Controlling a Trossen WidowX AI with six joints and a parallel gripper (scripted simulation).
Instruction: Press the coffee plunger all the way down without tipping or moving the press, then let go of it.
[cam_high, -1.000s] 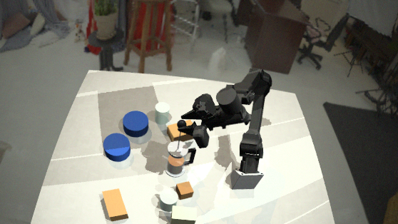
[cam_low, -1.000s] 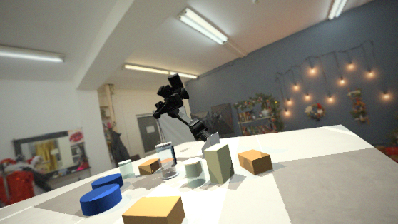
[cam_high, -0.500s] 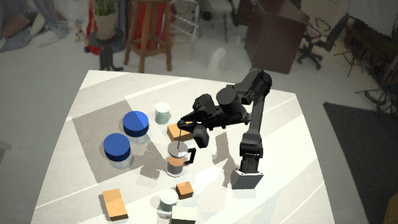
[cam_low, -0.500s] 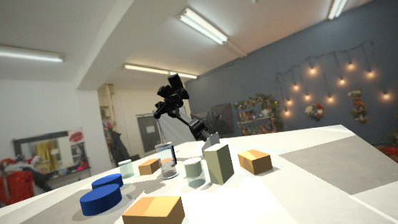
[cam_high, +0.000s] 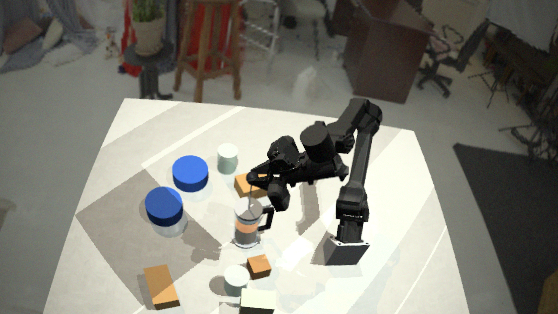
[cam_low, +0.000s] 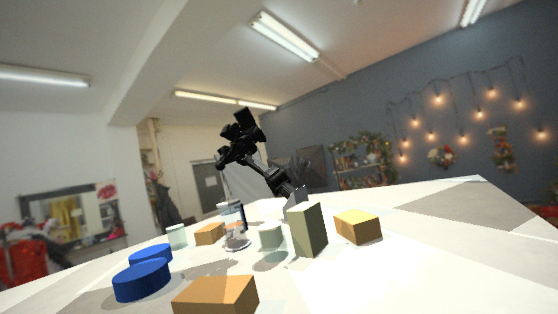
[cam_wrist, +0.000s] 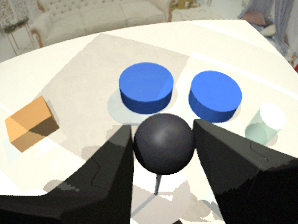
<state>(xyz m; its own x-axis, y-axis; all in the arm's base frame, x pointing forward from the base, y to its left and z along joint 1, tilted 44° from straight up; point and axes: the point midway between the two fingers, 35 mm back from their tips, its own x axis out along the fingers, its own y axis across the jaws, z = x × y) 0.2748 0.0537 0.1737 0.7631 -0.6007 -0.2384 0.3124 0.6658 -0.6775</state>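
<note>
Now: the coffee press 20 mm behind my gripper tip and 130 mm below it. Also, from my gripper tip: yellowish block (250 mm to the left, 210 mm below).
</note>
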